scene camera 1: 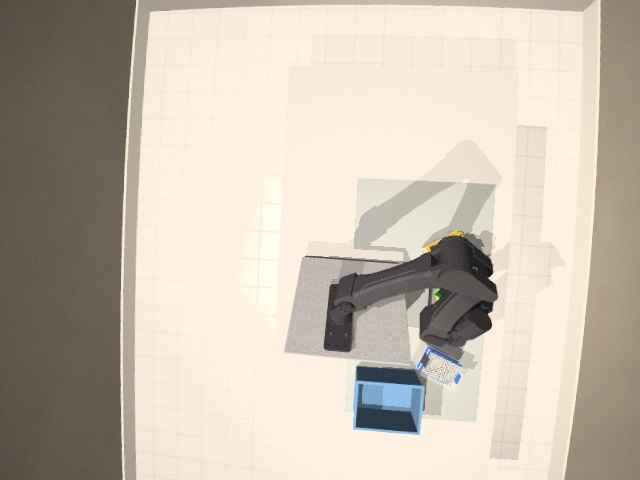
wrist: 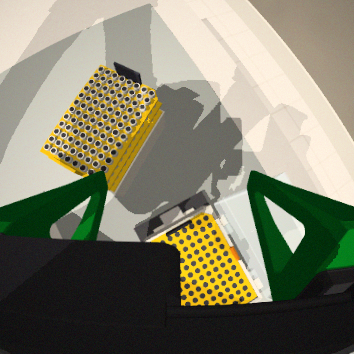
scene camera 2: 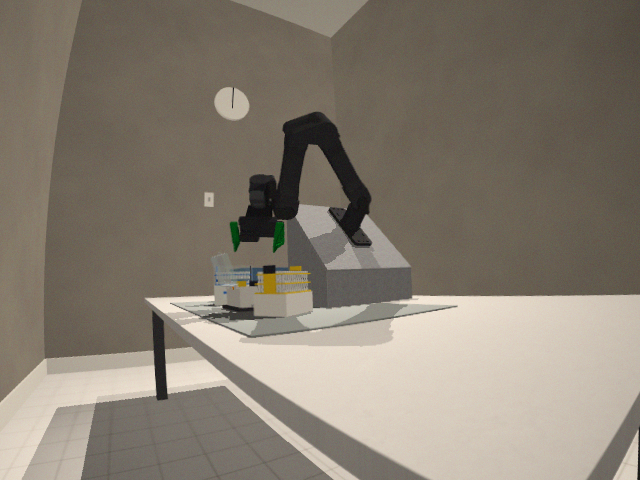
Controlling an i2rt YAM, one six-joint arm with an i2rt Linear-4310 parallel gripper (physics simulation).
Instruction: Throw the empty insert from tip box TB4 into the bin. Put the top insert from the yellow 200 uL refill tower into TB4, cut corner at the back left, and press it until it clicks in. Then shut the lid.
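Note:
My gripper [scene camera 2: 256, 251] [wrist: 176, 178] is open and empty, above the boxes. In the wrist view, the box that I take for TB4 [scene camera 2: 241, 298] stands at the bottom centre, partly hidden by the gripper body. Its label is not readable. Its yellow insert [wrist: 207, 260] shows dark, empty holes and sits inside. Its clear lid [wrist: 239, 215] is open, on the right. The yellow refill tower [scene camera 1: 445, 240] [scene camera 2: 283, 303] [wrist: 100, 117] stands at the upper left of the wrist view, with stacked inserts full of tips. The blue bin [scene camera 1: 388, 384] is at the bottom of the overhead view.
A blue-and-white tip box [scene camera 1: 442, 367] [scene camera 2: 221, 294] stands beside the bin. A black piece [wrist: 127, 72] stands at the tower's far end. The grey sloped arm base [scene camera 1: 310, 310] [scene camera 2: 368, 286] is beside the grey-green mat [scene camera 1: 372, 191] [scene camera 2: 361, 316].

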